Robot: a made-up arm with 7 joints.
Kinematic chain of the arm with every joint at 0, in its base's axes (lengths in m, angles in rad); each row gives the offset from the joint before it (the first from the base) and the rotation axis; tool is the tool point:
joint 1: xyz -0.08 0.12 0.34 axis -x
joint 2: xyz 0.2 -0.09 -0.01 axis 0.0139 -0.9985 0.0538
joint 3: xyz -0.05 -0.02 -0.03 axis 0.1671 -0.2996 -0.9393
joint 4: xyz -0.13 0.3 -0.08 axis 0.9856 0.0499 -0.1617
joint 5: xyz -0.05 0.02 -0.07 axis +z
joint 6: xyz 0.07 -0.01 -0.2 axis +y
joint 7: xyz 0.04 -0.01 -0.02 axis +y
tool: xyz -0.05 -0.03 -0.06
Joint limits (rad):
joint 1: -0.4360..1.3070
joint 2: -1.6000..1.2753
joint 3: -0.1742..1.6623
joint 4: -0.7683..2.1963
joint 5: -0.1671..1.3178
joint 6: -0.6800..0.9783
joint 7: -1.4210..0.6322
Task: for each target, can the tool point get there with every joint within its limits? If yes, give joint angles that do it. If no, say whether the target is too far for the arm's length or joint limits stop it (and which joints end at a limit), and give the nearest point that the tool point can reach.
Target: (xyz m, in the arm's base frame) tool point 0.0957 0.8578 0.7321
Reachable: no: joint limits stop it (at a limit: joint 2, joint 3, joint 5, joint 7) | nearest point 0.1197 0.6842 0.6398 | short by 0.198 m
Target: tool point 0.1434 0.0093 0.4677
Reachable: no: joint limits stop it (at a limit: joint 1, joint 3, joint 4, joint 5, joint 6, joint 7) | nearest point 0.1975 -0.1489 0.4450 | short by 0.169 m
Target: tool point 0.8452 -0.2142 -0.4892
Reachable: no: too far | nearest point 0.5397 -0.0760 -0.1463 | short by 0.480 m
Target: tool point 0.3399 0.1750 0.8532
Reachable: yes | joints -0.0325 0.7254 1.4974 1.8395 0.8041 0.7426 -0.5525
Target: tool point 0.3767 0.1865 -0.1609
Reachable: yes | joints 0.7690 -0.2009 0.7114 0.8260 0.6167 -0.0135 -0.2387
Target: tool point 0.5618 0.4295 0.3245
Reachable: yes | joints 0.7055 0.2435 1.1782 1.5004 1.1430 0.3009 0.0886
